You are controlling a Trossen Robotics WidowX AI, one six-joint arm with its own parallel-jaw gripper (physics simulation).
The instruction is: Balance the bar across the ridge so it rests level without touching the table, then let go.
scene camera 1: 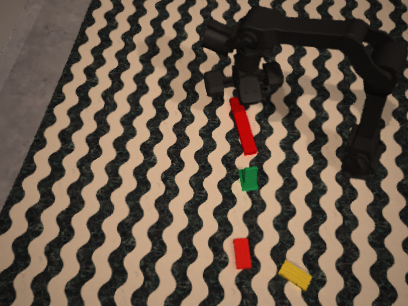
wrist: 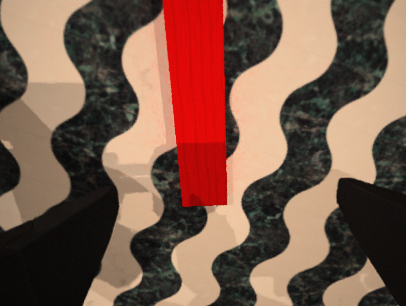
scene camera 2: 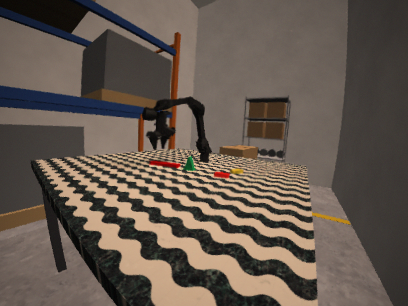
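Where they show: gripper, between the fingertips: [wrist: 226, 192] [scene camera 2: 158, 149]; arm's base, origin of its link: [scene camera 1: 355, 167] [scene camera 2: 204, 161].
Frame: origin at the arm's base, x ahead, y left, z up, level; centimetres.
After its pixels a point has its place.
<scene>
The long red bar [scene camera 1: 244, 129] {x 29.9, y -5.6, z 1.7 cm} [scene camera 2: 165, 164] {x 31.6, y -5.6, z 1.1 cm} [wrist: 200, 90] {x 30.9, y -7.9, z 1.6 cm} lies flat on the striped table [scene camera 1: 125, 200] {x 56.9, y 19.3, z 0.0 cm} [scene camera 2: 225, 225] {x 62.3, y 47.1, z 0.0 cm} [wrist: 305, 100] {x 38.1, y -6.6, z 0.0 cm}. The green ridge [scene camera 1: 249, 179] {x 27.1, y 9.8, z 3.6 cm} [scene camera 2: 189, 164] {x 28.6, y 9.4, z 3.1 cm}, a wedge with its narrow edge up, stands a little beyond the bar's lower end in scene camera 1, apart from it. My gripper [scene camera 1: 244, 89] {x 32.8, y -10.1, z 9.2 cm} [scene camera 2: 159, 146] {x 32.8, y -10.1, z 9.2 cm} [wrist: 226, 192] {x 32.8, y -10.1, z 9.2 cm} is open and empty, pointing down above the table near the bar's other end. In the wrist view that bar end shows between the two fingers, a little left of the middle, without contact.
A short red block [scene camera 1: 242, 253] {x 26.5, y 27.8, z 1.7 cm} [scene camera 2: 222, 175] {x 28.0, y 28.6, z 1.0 cm} and a yellow block [scene camera 1: 295, 275] {x 14.3, y 30.4, z 1.6 cm} [scene camera 2: 237, 171] {x 15.8, y 31.2, z 1.2 cm} lie on the table past the ridge. The arm's base [scene camera 1: 357, 162] {x 3.3, y 4.1, z 10.2 cm} [scene camera 2: 204, 156] {x 2.8, y 1.7, z 3.9 cm} stands to the right of the bar and ridge. Storage racks stand behind the table.
</scene>
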